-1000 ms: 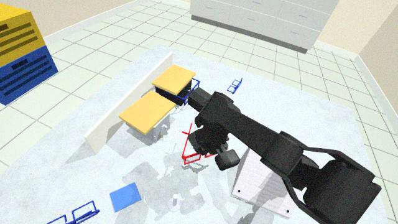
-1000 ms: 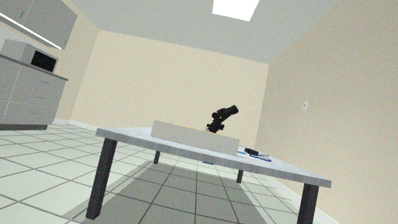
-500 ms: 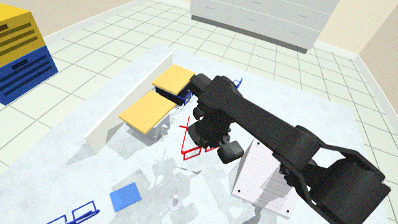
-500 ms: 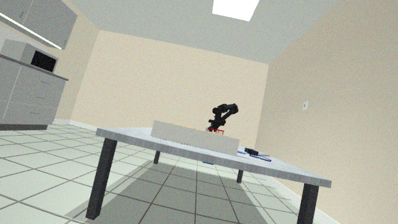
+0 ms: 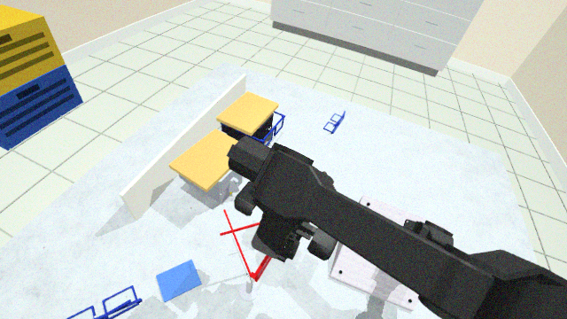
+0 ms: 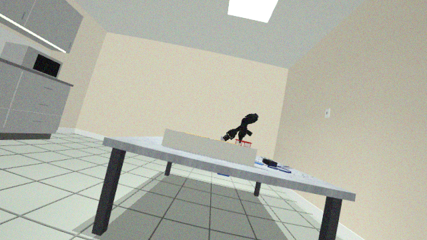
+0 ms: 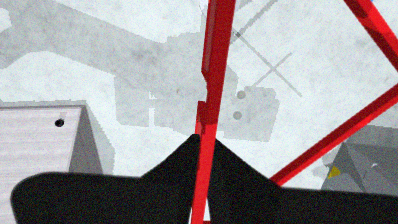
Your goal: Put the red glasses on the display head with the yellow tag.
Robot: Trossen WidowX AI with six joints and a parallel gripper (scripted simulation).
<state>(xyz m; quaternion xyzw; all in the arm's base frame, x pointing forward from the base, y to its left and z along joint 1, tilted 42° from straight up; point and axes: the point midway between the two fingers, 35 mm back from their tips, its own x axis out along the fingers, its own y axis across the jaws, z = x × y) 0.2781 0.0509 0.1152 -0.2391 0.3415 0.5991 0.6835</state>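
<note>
Now: gripper tip 9 cm to the right of the white peg, 9 cm above it and 3 cm short of it. Round my gripper tip: blue square (18 cm ahead, 12 cm to the left, 12 cm below); pale head (21 cm ahead, 14 cm to the right, 6 cm below); black head (36 cm to the right, 20 cm ahead, 6 cm below).
</note>
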